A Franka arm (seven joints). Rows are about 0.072 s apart.
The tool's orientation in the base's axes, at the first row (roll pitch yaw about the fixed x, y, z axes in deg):
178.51 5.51 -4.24
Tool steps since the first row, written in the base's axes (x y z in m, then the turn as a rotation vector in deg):
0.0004 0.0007 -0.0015 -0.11 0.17 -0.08
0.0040 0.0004 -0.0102 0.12 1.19 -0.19
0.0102 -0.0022 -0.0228 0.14 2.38 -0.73
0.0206 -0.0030 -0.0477 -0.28 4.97 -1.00
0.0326 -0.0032 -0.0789 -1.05 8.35 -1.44
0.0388 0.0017 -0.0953 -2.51 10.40 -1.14
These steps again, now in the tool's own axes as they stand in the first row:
0.0005 -0.0008 0.0014 -0.11 -0.16 0.09
0.0049 -0.0009 0.0098 0.05 -1.20 0.15
0.0125 0.0009 0.0217 0.03 -2.40 0.67
0.0252 0.0003 0.0455 -0.55 -4.96 0.93
0.0402 -0.0012 0.0754 -1.52 -8.29 1.38
0.0475 -0.0069 0.0910 -3.15 -10.22 1.18

